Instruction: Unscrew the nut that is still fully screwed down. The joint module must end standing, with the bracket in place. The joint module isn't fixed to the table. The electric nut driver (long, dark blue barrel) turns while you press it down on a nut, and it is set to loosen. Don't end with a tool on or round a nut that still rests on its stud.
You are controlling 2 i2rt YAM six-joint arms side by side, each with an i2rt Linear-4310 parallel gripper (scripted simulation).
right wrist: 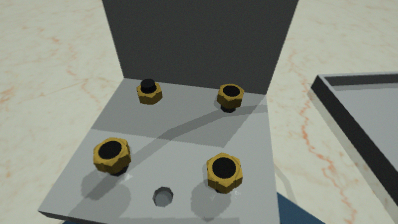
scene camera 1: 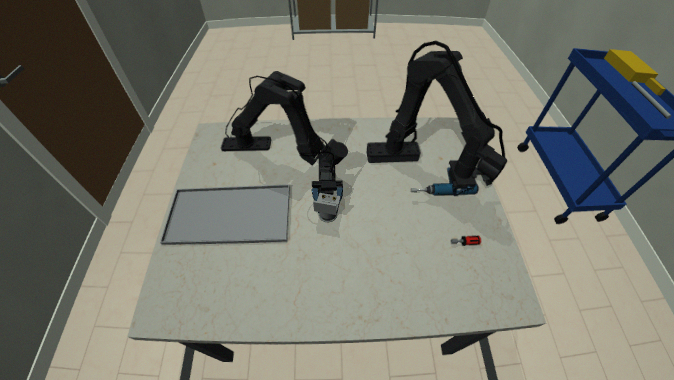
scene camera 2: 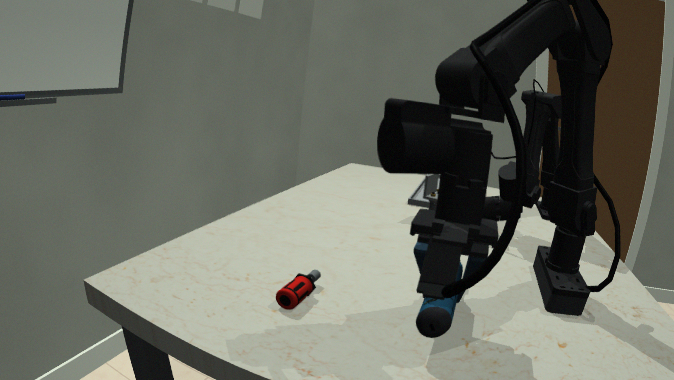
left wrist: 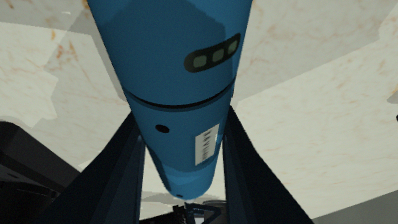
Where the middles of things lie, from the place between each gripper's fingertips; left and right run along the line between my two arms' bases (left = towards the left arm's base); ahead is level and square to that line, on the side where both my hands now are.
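The grey bracket [right wrist: 190, 56] is 50 mm above my right hand. The red-handled hand driver [scene camera 2: 288, 297] is 70 mm ahead of my right hand, 450 mm to the left of it and 10 mm below it, and the shallow grey tray [scene camera 1: 244, 214] is 40 mm ahead of my right hand, 340 mm to the right of it and 20 mm below it.
The red-handled hand driver sits 18 cm ahead of my left hand [scene camera 2: 441, 298], 3 cm to the left of it and 3 cm below it. The grey bracket is 12 cm ahead of my left hand, 42 cm to the right of it and 3 cm above it. The shallow grey tray, for its part, is 16 cm ahead of my left hand, 76 cm to the right of it and 4 cm below it.
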